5 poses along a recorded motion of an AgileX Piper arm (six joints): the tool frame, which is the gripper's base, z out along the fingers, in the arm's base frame.
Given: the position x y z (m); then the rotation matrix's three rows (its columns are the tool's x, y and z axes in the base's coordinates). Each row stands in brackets.
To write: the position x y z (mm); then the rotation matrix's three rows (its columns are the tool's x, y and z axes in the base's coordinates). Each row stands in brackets. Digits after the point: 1 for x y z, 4 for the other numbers.
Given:
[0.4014, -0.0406, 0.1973], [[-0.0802, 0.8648, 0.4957], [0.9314, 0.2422, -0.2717], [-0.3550, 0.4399, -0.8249]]
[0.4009, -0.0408, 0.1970], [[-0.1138, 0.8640, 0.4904], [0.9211, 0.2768, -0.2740], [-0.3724, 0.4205, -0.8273]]
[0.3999, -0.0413, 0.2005], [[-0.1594, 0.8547, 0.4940], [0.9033, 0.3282, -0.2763], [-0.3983, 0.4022, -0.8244]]
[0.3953, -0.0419, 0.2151], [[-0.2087, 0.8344, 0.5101], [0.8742, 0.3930, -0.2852], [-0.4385, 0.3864, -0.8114]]
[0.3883, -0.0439, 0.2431], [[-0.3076, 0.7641, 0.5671], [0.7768, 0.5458, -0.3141], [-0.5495, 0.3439, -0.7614]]
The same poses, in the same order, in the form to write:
[401.4, -40.6, 197.3], [[-0.0802, 0.8648, 0.4957], [0.9314, 0.2422, -0.2717], [-0.3550, 0.4399, -0.8249]]
[400.9, -40.8, 197.0], [[-0.1138, 0.8640, 0.4904], [0.9211, 0.2768, -0.2740], [-0.3724, 0.4205, -0.8273]]
[399.9, -41.3, 200.5], [[-0.1594, 0.8547, 0.4940], [0.9033, 0.3282, -0.2763], [-0.3983, 0.4022, -0.8244]]
[395.3, -41.9, 215.1], [[-0.2087, 0.8344, 0.5101], [0.8742, 0.3930, -0.2852], [-0.4385, 0.3864, -0.8114]]
[388.3, -43.9, 243.1], [[-0.3076, 0.7641, 0.5671], [0.7768, 0.5458, -0.3141], [-0.5495, 0.3439, -0.7614]]

